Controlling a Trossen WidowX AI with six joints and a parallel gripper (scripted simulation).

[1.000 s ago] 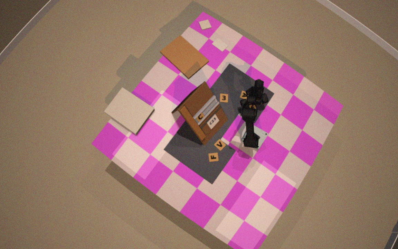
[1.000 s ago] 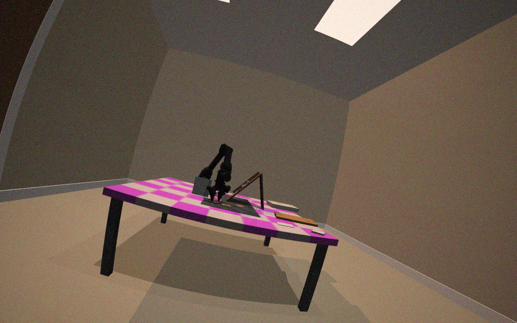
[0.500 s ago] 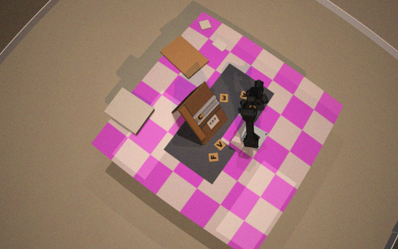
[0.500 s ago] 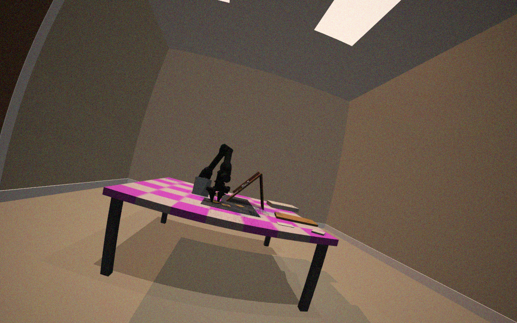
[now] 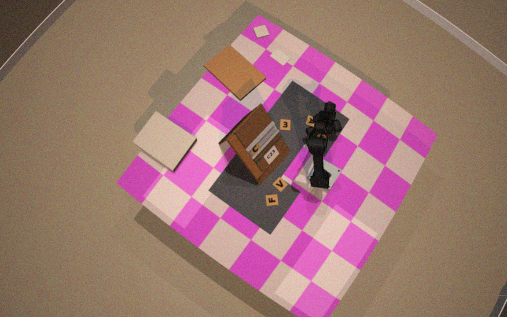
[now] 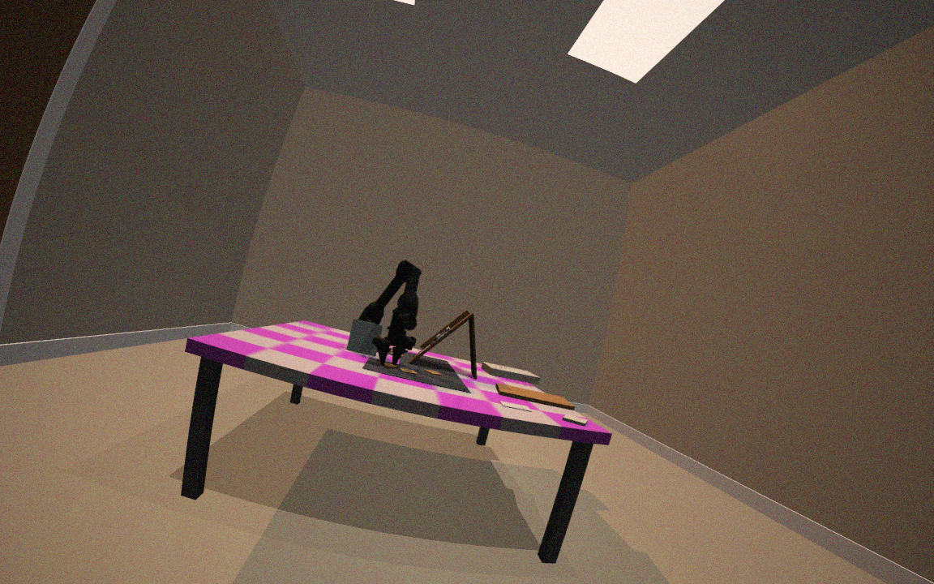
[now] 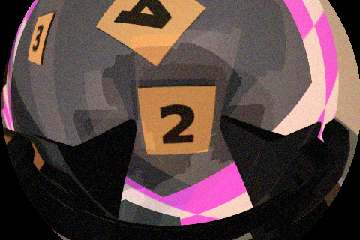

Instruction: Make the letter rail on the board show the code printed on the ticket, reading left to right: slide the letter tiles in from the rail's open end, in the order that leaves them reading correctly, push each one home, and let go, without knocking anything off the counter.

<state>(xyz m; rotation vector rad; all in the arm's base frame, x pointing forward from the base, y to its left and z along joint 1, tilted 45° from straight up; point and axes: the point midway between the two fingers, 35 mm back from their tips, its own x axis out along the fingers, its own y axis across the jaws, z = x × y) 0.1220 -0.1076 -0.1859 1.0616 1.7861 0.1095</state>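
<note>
My gripper tip is now right at the 2 tile. Also, from my gripper tip: white ticket (27 cm to the left, 15 cm ahead, 7 cm above); 3 tile (19 cm ahead, 7 cm to the left); v tile (35 cm to the left, 3 cm ahead).
</note>
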